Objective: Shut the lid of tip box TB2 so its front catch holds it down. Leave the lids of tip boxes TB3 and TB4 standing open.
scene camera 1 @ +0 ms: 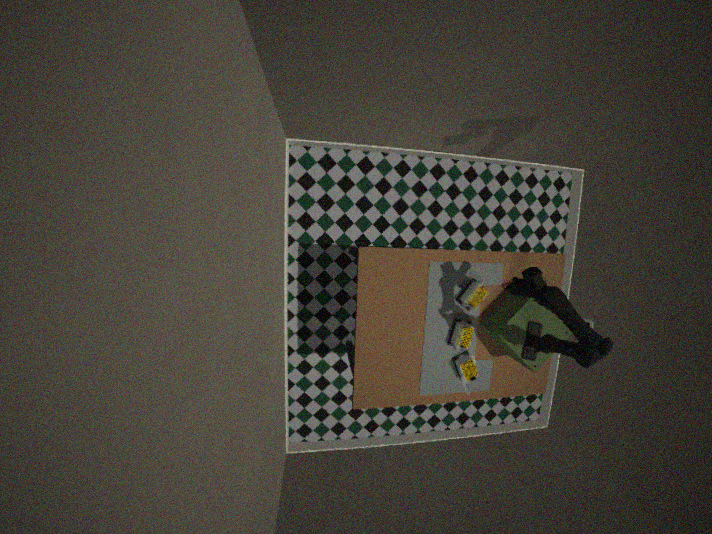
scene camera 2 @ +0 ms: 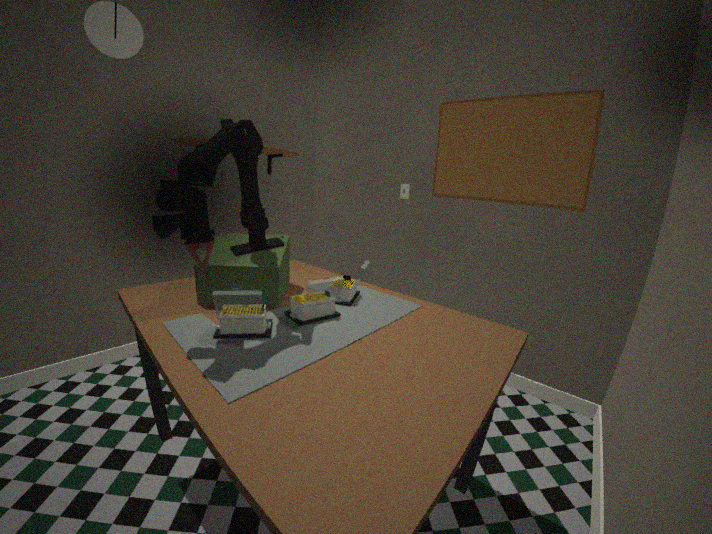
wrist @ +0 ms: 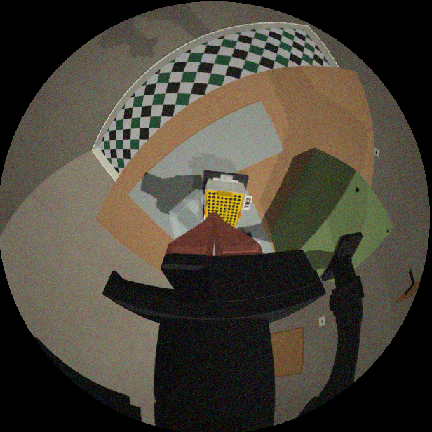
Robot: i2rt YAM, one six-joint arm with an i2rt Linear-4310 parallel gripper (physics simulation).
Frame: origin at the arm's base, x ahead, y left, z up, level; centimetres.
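Seen in the pictures: gripper, fingertip midpoint: (scene camera 1: pixel 501 285) (scene camera 2: pixel 204 269); arm's base, link origin: (scene camera 1: pixel 531 340) (scene camera 2: pixel 257 247).
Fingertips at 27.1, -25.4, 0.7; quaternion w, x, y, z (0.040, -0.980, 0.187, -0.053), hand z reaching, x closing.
Observation:
Pixels of each thing's top centre, then the offset from my fingertips to it, as dx, dy, dz. "*": a spot on its surface instead. Level surfaces: height alone.
- Tip box TB2, surface spot: (scene camera 2: pixel 242 318) * +8.7, +7.2, -12.1
- middle box, surface spot: (scene camera 2: pixel 312 305) * +9.7, +28.4, -12.2
- far box, top centre: (scene camera 2: pixel 340 280) (scene camera 1: pixel 472 369) -5.7, +50.2, -11.9
- grey-blue mat, surface height: dz -18.5
- wooden table, surface height: dz -18.8
Tip box TB2 (scene camera 1: pixel 474 294) (scene camera 2: pixel 242 320) (wrist: pixel 224 202), white with yellow tips and its label readable in the wrist view, sits on a dark base. Its clear lid (scene camera 2: pixel 236 297) stands up behind the tips in scene camera 2. Its front catch (wrist: pixel 226 177) faces away from the fingers in the wrist view. My gripper (scene camera 2: pixel 203 266) (wrist: pixel 213 217) is shut and empty, with red fingers above the lid side, apart from the box in scene camera 2. The middle box (scene camera 1: pixel 462 336) (scene camera 2: pixel 312 306) and the far box (scene camera 1: pixel 466 367) (scene camera 2: pixel 344 290) show yellow tips; I cannot read which is TB3 or TB4.
A large green block (scene camera 1: pixel 531 313) (scene camera 2: pixel 241 281) (wrist: pixel 312 195) stands beside the boxes, under the arm's base. The boxes stand on a grey-blue mat (scene camera 1: pixel 431 367) (scene camera 2: pixel 373 313) (wrist: pixel 240 130) on the wooden table (scene camera 1: pixel 385 327) (scene camera 2: pixel 373 402) (wrist: pixel 325 105). The arm's shadow falls across the mat.

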